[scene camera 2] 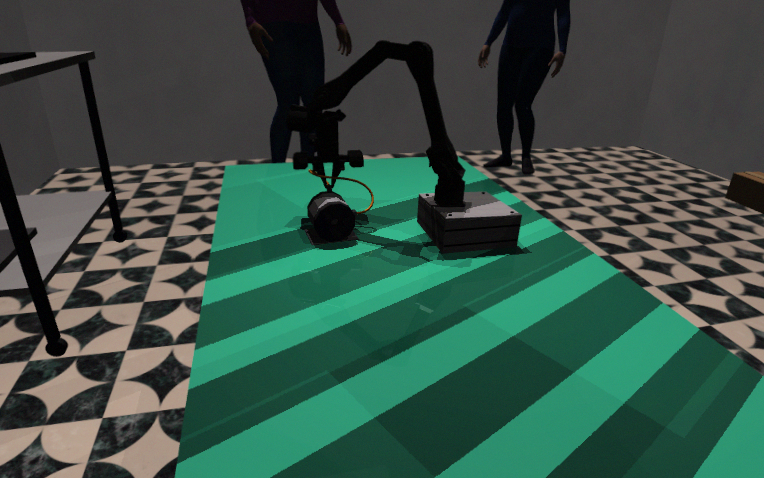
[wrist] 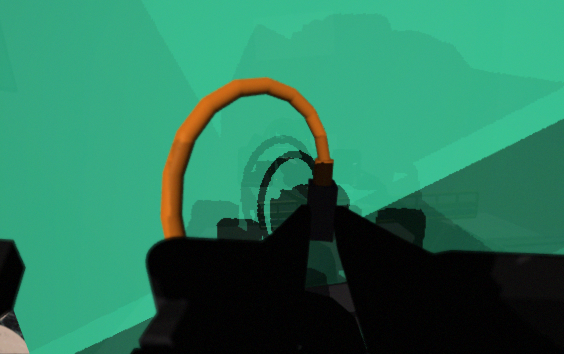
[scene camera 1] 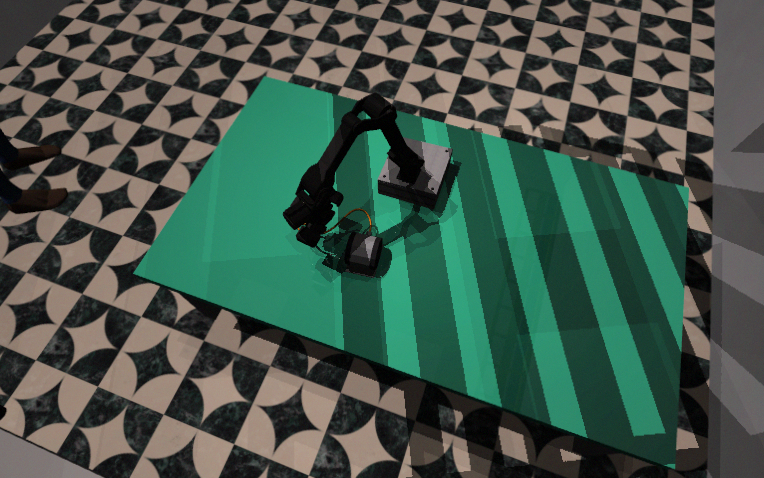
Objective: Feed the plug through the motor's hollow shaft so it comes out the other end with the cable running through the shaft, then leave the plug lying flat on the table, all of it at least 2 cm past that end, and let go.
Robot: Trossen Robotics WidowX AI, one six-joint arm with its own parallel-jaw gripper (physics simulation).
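Frame: origin at the arm's base, x ahead, y left, z up, level; centimetres.
Seen in the pictures: gripper, fingertip midpoint: (scene camera 2: 329, 187) (wrist: 321, 213) (scene camera 1: 320, 228); arm's base, origin of the base link: (scene camera 2: 449, 203) (scene camera 1: 408, 173).
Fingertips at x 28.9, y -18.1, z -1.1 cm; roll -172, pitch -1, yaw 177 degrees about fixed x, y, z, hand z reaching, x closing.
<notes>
Pixels of each thing's top centre, then the offset from my fingertips to it. Level surfaces: height alone.
- dark plug, middle of its top: (wrist: 322, 215) dz +0.3, dx +0.0, dy +0.0 cm
- motor, middle of its top: (scene camera 2: 331, 197) (scene camera 1: 363, 242) dz +2.8, dx +0.7, dy +14.9 cm
- green table, its level: dz -7.4 cm
My gripper (scene camera 1: 324, 231) (scene camera 2: 330, 184) (wrist: 321, 213) points down and is shut on the dark plug (wrist: 323, 202). In the wrist view the plug stands between the fingertips, with the orange cable (scene camera 1: 358, 209) (scene camera 2: 371, 194) (wrist: 172, 185) leaving its upper end in a loop. The motor (scene camera 1: 364, 251) (scene camera 2: 332, 217), a dark cylinder with a grey band, lies on its side on the table. The fingertips are left of the motor in scene camera 1, and behind and above its far end in scene camera 2. The fingers hide part of the plug; the shaft openings cannot be made out.
The arm's grey base box (scene camera 1: 428, 155) (scene camera 2: 478, 222) stands beyond the motor in scene camera 1 and right of it in scene camera 2. The green table (scene camera 1: 236, 169) (scene camera 2: 394, 360) carries striped shadows. A shelf table (scene camera 2: 90, 54) stands at the left in scene camera 2.
</notes>
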